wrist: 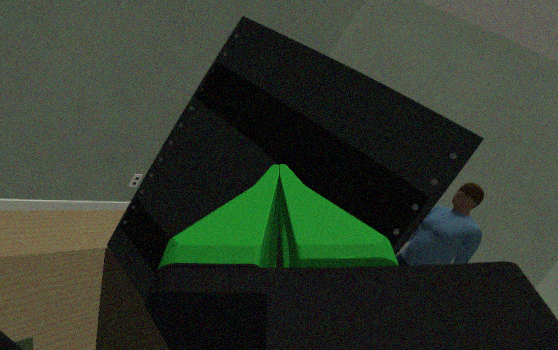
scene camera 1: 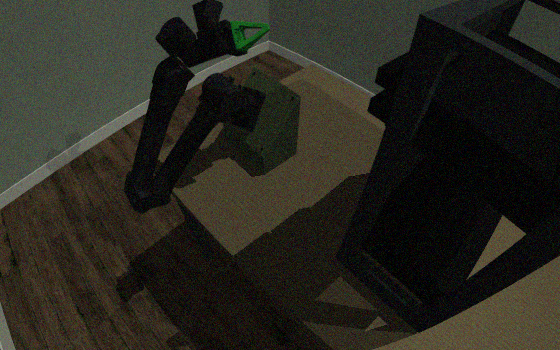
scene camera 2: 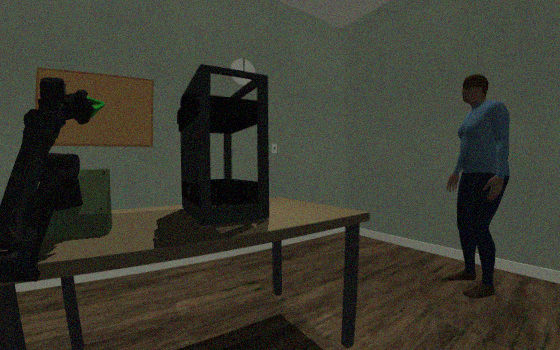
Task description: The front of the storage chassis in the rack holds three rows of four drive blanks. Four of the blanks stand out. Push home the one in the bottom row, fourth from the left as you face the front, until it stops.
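Where they show: gripper, fingertip midpoint: point(wrist: 279, 176) point(scene camera 1: 269, 26) point(scene camera 2: 103, 103); arm's base, link origin: point(scene camera 1: 249, 109) point(scene camera 2: 67, 194).
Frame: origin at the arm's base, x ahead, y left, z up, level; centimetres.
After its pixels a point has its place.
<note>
My gripper point(scene camera 1: 265, 30) @(y -4.9, x 12.1, z 32.3 cm) point(scene camera 2: 101, 105) @(y -4.9, x 12.1, z 32.3 cm) point(wrist: 279, 176) @(y -4.9, x 12.1, z 32.3 cm) has green fingers, pressed together with nothing between them. It is raised in front of the rack point(scene camera 1: 380, 175) @(y -17.3, x 46.1, z 22.2 cm) point(scene camera 2: 263, 150) @(y -21.0, x 70.7, z 15.7 cm) point(wrist: 444, 170) @(y -15.2, x 44.3, z 42.0 cm), clearly apart from it in both scene views. The black rack looks tilted in the wrist view. The storage chassis point(scene camera 2: 232, 114) @(y -16.1, x 58.6, z 30.5 cm) is a dark block in the rack's upper part. Dark blocks point(scene camera 1: 392, 72) @(y -12.5, x 41.7, z 37.4 cm) point(scene camera 2: 185, 114) @(y -12.9, x 40.0, z 29.1 cm) stick out at the rack's front; I cannot tell which blanks they are. In the wrist view the face is too dark to make out rows or the bottom-row fourth blank, and the fingers cover part of it.
A dark green box point(scene camera 1: 280, 125) @(y -0.9, x 12.7, z 1.3 cm) point(scene camera 2: 97, 200) @(y -3.6, x 9.6, z -2.4 cm) stands on the table point(scene camera 1: 325, 130) @(y 20.7, x 15.5, z -14.2 cm) point(scene camera 2: 320, 215) @(y -30.2, x 96.2, z -14.2 cm) beside the arm, below the gripper. A lower dark unit point(scene camera 2: 232, 192) @(y -15.5, x 58.6, z -1.7 cm) sits near the rack's base. A person point(scene camera 2: 482, 140) point(wrist: 445, 235) stands beyond the rack.
</note>
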